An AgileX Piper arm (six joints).
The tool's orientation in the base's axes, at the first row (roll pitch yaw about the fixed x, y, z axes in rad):
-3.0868, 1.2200, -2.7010
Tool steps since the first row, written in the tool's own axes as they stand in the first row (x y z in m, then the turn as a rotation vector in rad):
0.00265, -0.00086, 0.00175, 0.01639, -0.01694, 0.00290
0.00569, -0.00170, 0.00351, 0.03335, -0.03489, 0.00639
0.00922, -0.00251, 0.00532, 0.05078, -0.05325, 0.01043
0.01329, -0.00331, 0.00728, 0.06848, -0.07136, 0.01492
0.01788, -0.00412, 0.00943, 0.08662, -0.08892, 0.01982
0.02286, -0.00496, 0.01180, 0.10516, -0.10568, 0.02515
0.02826, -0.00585, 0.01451, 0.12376, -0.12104, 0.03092
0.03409, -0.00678, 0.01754, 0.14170, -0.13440, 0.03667
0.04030, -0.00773, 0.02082, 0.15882, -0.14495, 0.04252
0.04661, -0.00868, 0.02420, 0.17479, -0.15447, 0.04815
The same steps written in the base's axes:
0.00103, -0.00057, -0.00307, 0.00386, -0.01706, -0.01607
0.00194, -0.00118, -0.00652, 0.00844, -0.03492, -0.03285
0.00272, -0.00181, -0.01044, 0.01350, -0.05305, -0.05026
0.00347, -0.00246, -0.01492, 0.01879, -0.07082, -0.06809
0.00422, -0.00313, -0.01995, 0.02408, -0.08801, -0.08647
0.00506, -0.00380, -0.02542, 0.02932, -0.10436, -0.10540
0.00608, -0.00447, -0.03141, 0.03439, -0.11928, -0.12455
0.00726, -0.00512, -0.03790, 0.03889, -0.13225, -0.14312
0.00855, -0.00576, -0.04484, 0.04267, -0.14247, -0.16101
0.00990, -0.00638, -0.05191, 0.04623, -0.15164, -0.17776

